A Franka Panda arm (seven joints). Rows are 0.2 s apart.
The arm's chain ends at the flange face. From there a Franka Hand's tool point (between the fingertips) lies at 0.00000 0.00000 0.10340 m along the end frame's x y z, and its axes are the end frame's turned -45 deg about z.
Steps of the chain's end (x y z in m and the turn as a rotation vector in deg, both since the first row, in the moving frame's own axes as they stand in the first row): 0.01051, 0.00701, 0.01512, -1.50, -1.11, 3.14; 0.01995, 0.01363, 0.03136, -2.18, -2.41, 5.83; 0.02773, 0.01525, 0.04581, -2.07, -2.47, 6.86; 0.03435, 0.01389, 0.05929, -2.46, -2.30, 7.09
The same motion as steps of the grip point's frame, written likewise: -0.00087, 0.01279, 0.01507, -0.28, -1.85, 3.14; -0.00136, 0.02315, 0.03119, 0.16, -3.25, 5.83; 0.00308, 0.02954, 0.04565, 0.28, -3.21, 6.86; 0.00840, 0.03394, 0.05911, -0.11, -3.37, 7.09
